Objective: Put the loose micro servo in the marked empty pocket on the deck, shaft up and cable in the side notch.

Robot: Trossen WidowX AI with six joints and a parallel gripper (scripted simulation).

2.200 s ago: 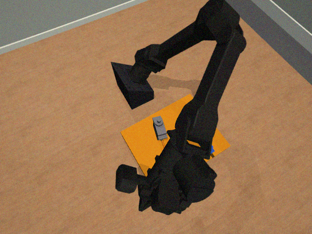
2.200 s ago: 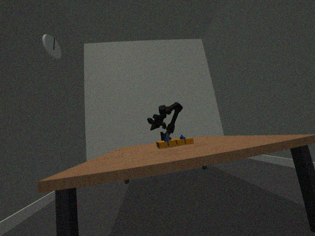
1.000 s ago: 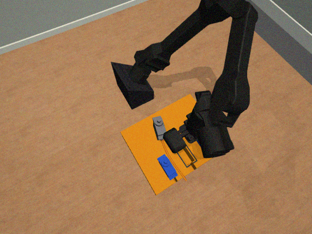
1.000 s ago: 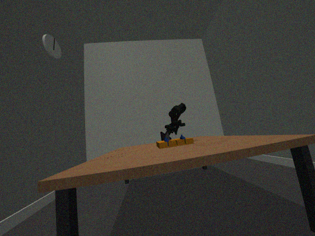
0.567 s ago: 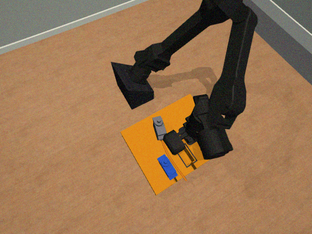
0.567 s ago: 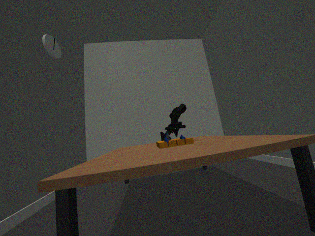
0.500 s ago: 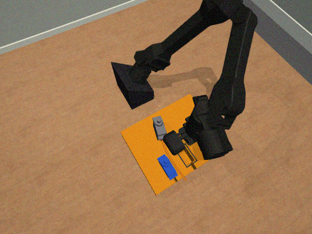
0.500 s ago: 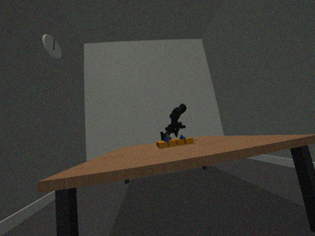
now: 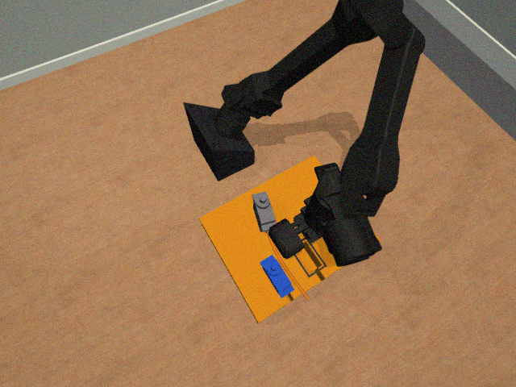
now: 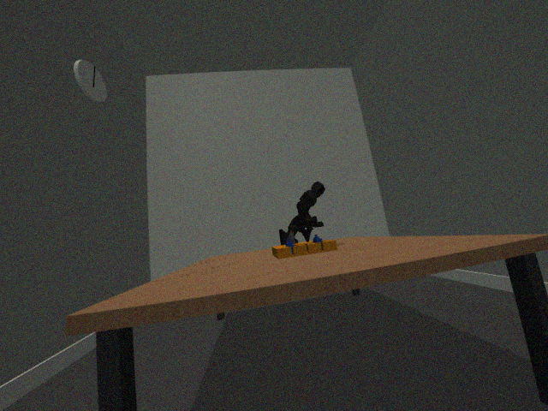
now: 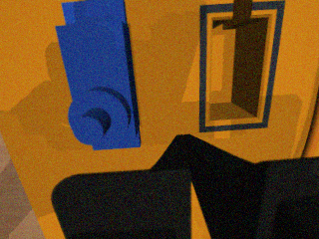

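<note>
Right now my gripper tip is 6 cm past the orange deck, 4 cm to the left of it and 3 cm above it.
</note>
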